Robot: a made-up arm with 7 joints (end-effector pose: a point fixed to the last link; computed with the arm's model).
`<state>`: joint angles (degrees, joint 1 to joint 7).
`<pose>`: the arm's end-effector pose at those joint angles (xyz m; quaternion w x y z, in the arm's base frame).
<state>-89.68 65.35 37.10 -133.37 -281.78 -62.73 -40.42</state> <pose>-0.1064 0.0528 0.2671 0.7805 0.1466 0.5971 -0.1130</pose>
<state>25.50 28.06 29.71 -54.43 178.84 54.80 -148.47</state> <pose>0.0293 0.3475 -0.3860 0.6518 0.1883 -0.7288 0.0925</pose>
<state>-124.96 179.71 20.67 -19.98 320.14 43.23 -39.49</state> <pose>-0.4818 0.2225 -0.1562 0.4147 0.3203 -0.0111 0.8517</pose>
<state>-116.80 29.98 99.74 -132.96 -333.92 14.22 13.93</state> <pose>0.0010 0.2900 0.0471 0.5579 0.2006 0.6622 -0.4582</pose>
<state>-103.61 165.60 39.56 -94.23 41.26 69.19 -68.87</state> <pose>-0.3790 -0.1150 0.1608 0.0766 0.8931 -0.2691 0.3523</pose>
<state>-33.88 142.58 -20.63 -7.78 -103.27 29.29 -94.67</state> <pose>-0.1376 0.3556 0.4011 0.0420 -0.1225 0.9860 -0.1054</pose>
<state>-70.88 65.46 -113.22 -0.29 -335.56 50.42 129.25</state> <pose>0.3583 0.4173 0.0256 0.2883 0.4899 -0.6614 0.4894</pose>
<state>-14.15 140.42 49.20 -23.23 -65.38 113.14 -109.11</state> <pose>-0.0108 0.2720 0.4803 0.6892 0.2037 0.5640 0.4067</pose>
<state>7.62 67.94 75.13 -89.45 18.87 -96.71 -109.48</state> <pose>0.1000 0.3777 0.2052 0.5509 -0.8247 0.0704 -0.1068</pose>
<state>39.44 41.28 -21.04 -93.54 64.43 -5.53 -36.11</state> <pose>0.0842 0.1140 -0.4054 0.9121 -0.0058 -0.4039 -0.0697</pose>
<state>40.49 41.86 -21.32 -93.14 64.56 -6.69 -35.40</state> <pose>0.0740 0.1172 -0.4078 0.9150 -0.0010 -0.3987 -0.0623</pose>
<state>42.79 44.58 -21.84 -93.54 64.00 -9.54 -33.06</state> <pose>0.0560 0.1266 -0.4065 0.9164 0.0099 -0.3958 -0.0585</pose>
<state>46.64 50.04 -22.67 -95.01 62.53 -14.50 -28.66</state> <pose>0.0293 0.1428 -0.3993 0.9154 0.0227 -0.3971 -0.0619</pose>
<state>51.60 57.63 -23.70 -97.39 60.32 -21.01 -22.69</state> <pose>-0.0017 0.1617 -0.3853 0.9121 0.0256 -0.4024 -0.0734</pose>
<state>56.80 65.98 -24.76 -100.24 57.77 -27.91 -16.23</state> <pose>-0.0304 0.1782 -0.3669 0.9084 0.0097 -0.4084 -0.0894</pose>
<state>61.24 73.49 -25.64 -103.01 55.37 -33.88 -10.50</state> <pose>-0.0515 0.1892 -0.3489 0.9053 -0.0212 -0.4113 -0.1036</pose>
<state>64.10 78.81 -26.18 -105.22 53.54 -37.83 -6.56</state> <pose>-0.0624 0.1945 -0.3358 0.9027 -0.0524 -0.4116 -0.1138</pose>
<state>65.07 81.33 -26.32 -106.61 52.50 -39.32 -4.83</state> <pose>-0.0633 0.1952 -0.3298 0.9001 -0.0711 -0.4125 -0.1212</pose>
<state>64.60 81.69 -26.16 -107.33 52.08 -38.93 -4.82</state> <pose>-0.0572 0.1932 -0.3293 0.8972 -0.0764 -0.4157 -0.1283</pose>
